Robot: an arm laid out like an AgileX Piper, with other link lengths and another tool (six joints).
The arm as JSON. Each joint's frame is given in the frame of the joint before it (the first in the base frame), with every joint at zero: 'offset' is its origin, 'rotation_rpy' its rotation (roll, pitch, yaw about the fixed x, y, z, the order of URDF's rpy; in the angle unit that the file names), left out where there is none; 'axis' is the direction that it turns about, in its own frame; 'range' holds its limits. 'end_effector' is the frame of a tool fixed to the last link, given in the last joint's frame.
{
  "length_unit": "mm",
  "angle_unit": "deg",
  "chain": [
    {
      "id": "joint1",
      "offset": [
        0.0,
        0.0,
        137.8
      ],
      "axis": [
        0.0,
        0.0,
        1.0
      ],
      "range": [
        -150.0,
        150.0
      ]
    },
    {
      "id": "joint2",
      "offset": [
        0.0,
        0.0,
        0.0
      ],
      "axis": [
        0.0,
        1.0,
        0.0
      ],
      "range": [
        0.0,
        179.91
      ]
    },
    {
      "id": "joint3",
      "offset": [
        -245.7,
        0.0,
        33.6
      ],
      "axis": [
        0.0,
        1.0,
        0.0
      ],
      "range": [
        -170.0,
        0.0
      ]
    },
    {
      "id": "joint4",
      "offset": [
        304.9,
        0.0,
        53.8
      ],
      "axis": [
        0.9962,
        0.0,
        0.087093
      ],
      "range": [
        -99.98,
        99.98
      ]
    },
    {
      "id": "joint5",
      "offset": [
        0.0,
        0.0,
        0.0
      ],
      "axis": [
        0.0,
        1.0,
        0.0
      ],
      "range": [
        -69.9,
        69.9
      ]
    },
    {
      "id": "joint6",
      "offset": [
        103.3,
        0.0,
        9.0
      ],
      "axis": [
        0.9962,
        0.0,
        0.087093
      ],
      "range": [
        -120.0,
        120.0
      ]
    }
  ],
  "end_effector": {
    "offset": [
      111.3,
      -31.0,
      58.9
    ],
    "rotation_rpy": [
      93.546,
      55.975,
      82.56
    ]
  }
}
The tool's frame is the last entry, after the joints.
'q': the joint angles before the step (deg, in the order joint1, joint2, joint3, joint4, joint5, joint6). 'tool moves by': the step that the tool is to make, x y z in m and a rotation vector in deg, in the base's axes. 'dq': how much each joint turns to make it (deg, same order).
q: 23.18 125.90 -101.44 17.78 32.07 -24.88
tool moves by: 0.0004 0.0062 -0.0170 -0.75 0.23 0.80
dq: 0.53 2.15 -0.48 -0.01 -1.09 -0.75
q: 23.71 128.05 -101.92 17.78 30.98 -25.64
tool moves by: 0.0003 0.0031 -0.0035 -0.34 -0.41 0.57
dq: 0.25 0.59 -0.14 -0.01 -0.61 -0.65
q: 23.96 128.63 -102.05 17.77 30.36 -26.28
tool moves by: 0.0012 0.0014 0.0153 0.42 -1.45 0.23
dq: 0.06 -1.23 -0.07 -0.02 -0.16 -0.27
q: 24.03 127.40 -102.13 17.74 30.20 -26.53
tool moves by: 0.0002 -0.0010 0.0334 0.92 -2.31 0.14
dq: -0.15 -3.08 0.02 -0.09 0.63 -0.11
